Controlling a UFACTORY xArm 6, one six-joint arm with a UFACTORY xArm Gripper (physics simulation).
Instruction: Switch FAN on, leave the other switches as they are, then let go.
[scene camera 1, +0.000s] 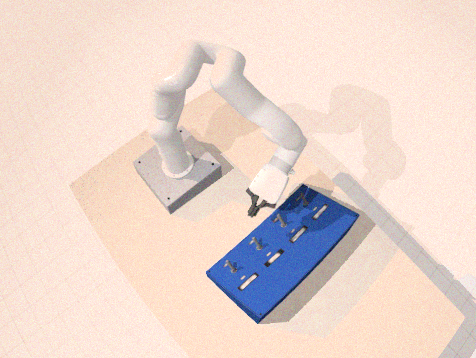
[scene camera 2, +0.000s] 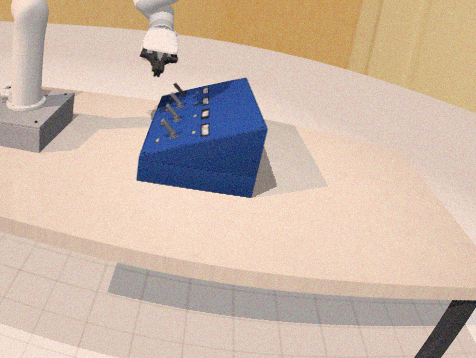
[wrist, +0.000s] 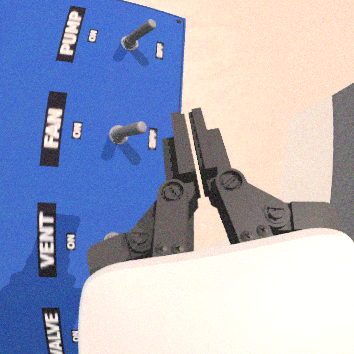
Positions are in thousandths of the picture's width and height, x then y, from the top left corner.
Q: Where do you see my gripper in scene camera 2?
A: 331, 205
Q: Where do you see my gripper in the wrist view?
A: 532, 360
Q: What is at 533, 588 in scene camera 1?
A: My gripper.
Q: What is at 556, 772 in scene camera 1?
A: A blue switch panel.
